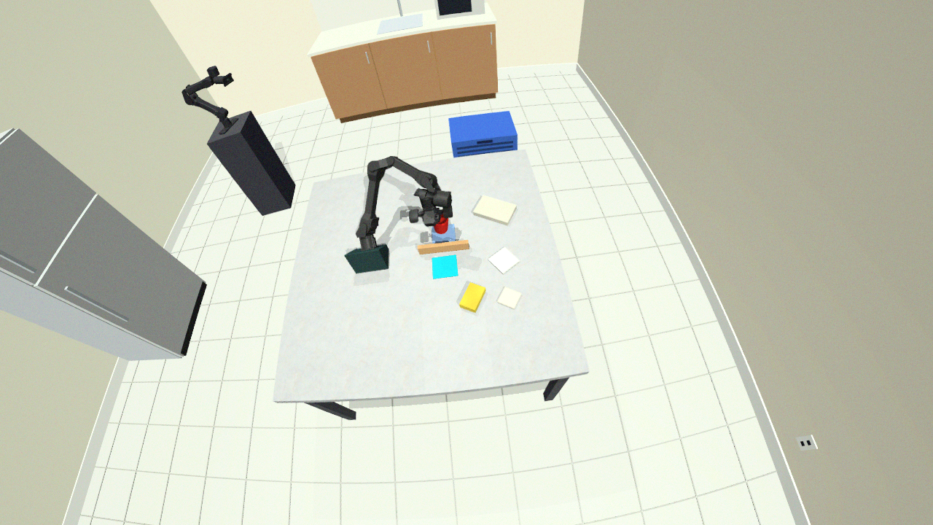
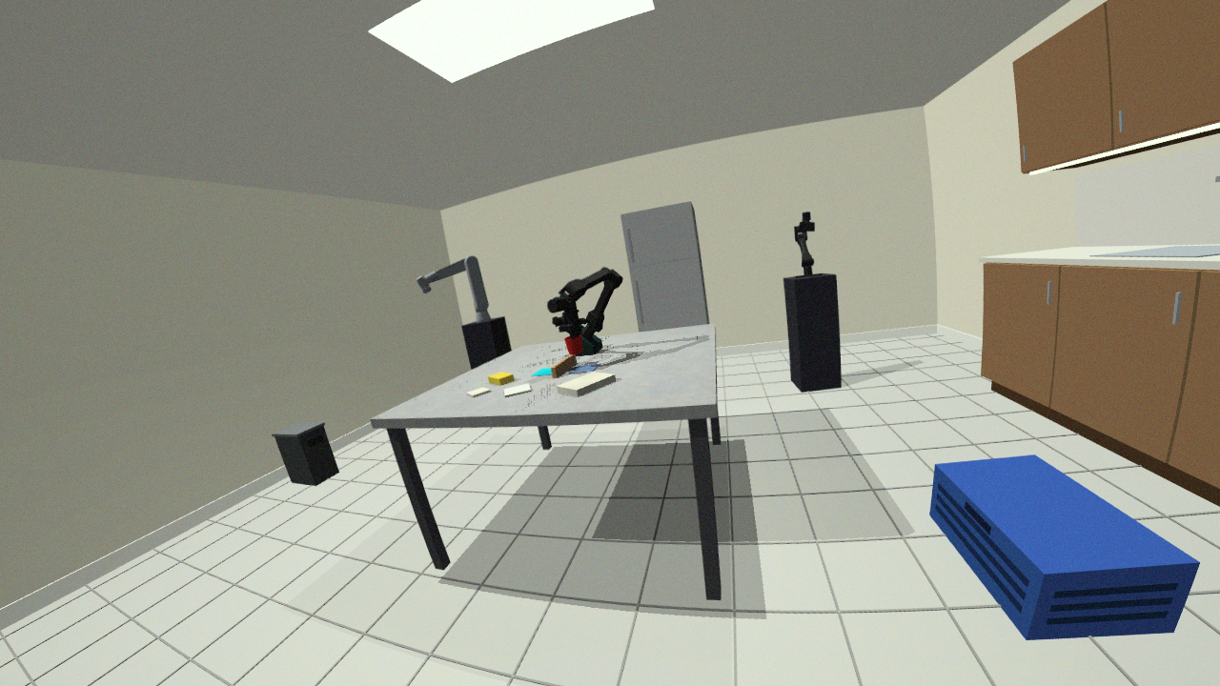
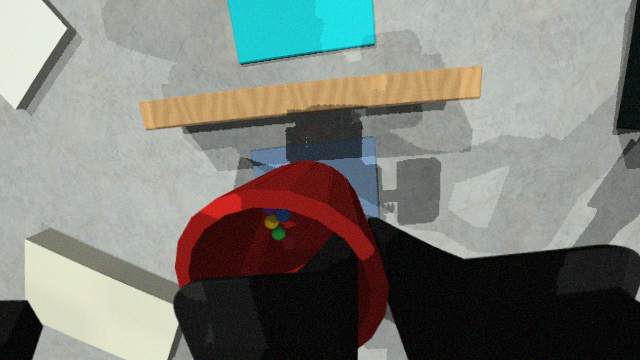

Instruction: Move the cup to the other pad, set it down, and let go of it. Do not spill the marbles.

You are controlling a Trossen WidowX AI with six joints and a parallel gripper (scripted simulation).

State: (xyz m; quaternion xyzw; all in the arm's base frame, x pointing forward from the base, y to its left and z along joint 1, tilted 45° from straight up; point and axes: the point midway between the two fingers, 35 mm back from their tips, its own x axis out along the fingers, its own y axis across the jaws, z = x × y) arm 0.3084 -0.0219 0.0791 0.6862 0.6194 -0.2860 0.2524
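Right now the cyan pad is 16 cm to the right of my gripper tip, 12 cm below it and 1 cm ahead of it. From my gripper tip the other things lie so: red cup (3 cm ahead); then pale blue pad (12 cm below, 3 cm to the left, 3 cm ahead); then cream slab (27 cm ahead, 19 cm to the right, 10 cm below).
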